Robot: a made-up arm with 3 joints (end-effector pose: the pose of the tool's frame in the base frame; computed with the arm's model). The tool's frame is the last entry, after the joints. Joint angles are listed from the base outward.
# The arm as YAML. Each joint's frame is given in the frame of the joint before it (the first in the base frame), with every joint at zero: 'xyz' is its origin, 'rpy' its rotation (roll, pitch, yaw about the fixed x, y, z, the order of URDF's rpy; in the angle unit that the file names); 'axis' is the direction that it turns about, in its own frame. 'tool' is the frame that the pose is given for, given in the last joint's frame.
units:
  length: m
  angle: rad
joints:
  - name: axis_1
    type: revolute
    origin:
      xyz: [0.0, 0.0, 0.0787]
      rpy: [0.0, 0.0, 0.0]
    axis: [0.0, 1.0, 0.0]
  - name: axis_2
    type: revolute
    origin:
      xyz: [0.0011, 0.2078, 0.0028]
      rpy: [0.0, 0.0, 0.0]
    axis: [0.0, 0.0, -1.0]
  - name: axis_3
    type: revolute
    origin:
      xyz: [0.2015, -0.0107, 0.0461]
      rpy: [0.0, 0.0, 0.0]
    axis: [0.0, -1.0, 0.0]
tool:
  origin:
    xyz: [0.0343, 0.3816, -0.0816]
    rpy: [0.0, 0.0, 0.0]
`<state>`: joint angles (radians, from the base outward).
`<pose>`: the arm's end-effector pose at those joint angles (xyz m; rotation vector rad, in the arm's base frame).
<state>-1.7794 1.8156 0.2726</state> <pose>-0.0419 -0.1309 0.3752 1.4179 -1.3842 -1.5117</pose>
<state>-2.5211 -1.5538 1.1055</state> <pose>0.2718 0.5039 -0.1684 1.2942 1.9655 -1.5124</pose>
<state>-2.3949 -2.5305 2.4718</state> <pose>0.1997 0.0333 -0.2889 -0.1009 0.5388 -2.6239</pose>
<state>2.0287 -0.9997 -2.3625</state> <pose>0.1832 0.5090 0.2629 0.1914 -1.7116 -1.1364</pose>
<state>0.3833 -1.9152 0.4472</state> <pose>-0.4103 0.3346 0.2335 0.7727 -0.0431 1.7527</pose>
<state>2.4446 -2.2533 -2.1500</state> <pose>0.3168 0.0627 0.2593 -0.3544 -0.8588 -2.3883</pose>
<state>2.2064 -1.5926 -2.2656</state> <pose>0.2812 0.3165 0.3339 0.0527 -1.3719 -1.7813</pose>
